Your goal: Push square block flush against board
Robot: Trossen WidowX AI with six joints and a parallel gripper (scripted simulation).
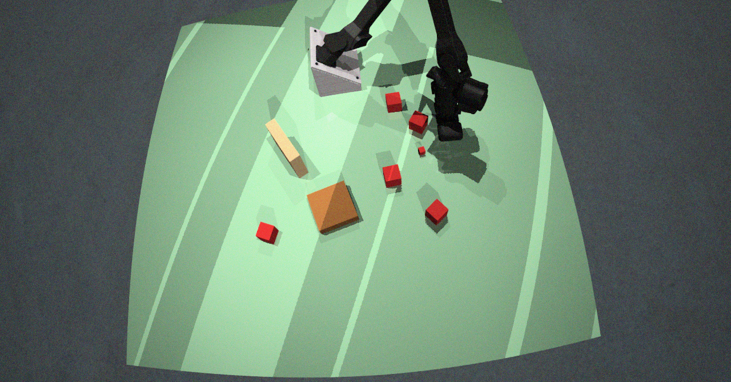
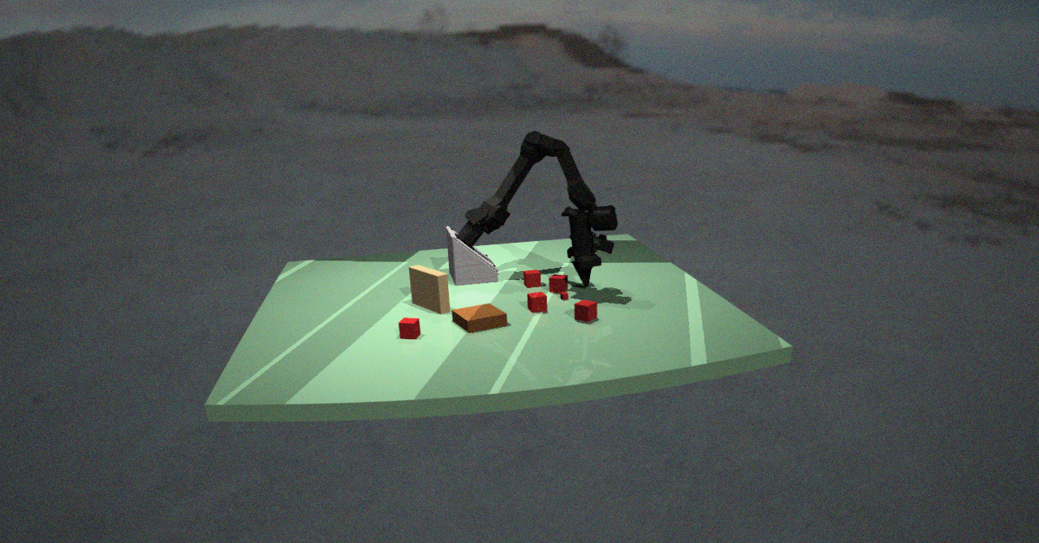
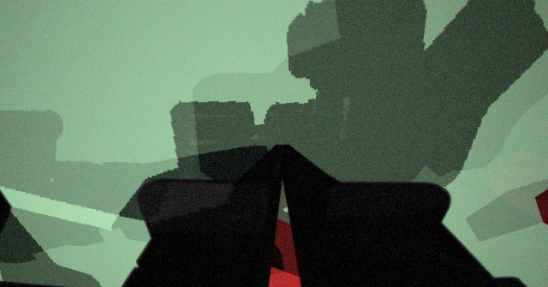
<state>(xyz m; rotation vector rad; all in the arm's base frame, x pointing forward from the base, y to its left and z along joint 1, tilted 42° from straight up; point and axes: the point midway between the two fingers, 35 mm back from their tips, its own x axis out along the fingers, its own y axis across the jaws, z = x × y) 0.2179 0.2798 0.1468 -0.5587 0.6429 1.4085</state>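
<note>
My gripper tip is now 80 mm to the left of the tiny red cube and 70 mm short of it. From my gripper tip the other things lie so: square block (330 mm to the right, 200 mm ahead, 10 mm above); tan board (440 mm to the right, 40 mm above, 30 mm ahead).
</note>
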